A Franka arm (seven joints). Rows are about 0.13 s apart.
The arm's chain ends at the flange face. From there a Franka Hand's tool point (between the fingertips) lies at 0.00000 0.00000 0.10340 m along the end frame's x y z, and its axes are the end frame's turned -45 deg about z.
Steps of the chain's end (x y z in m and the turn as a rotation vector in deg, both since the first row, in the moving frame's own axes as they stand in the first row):
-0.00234 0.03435 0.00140 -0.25 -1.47 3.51
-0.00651 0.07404 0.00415 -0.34 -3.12 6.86
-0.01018 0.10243 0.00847 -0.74 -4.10 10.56
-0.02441 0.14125 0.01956 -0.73 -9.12 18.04
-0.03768 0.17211 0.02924 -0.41 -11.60 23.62
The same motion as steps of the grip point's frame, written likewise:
-0.02809 0.02101 0.00136 0.86 -1.22 3.51
-0.06115 0.04395 0.00400 1.97 -2.45 6.86
-0.08537 0.06040 0.00820 2.38 -3.42 10.56
-0.12778 0.07017 0.01826 5.93 -6.97 18.04
-0.16024 0.07817 0.02716 7.91 -8.49 23.62

